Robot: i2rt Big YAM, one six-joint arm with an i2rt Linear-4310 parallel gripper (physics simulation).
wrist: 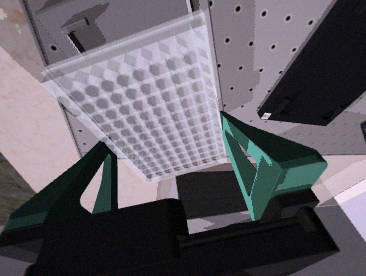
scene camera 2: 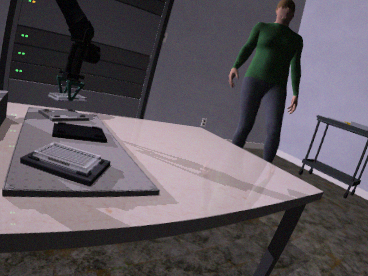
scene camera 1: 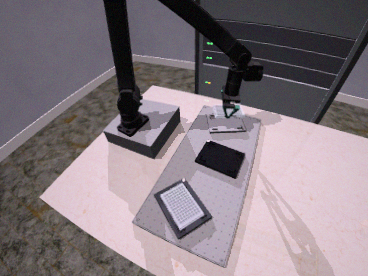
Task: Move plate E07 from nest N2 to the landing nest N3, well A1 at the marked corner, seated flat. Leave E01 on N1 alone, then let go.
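A black nest can be seen in the pictures, and so can the gripper.
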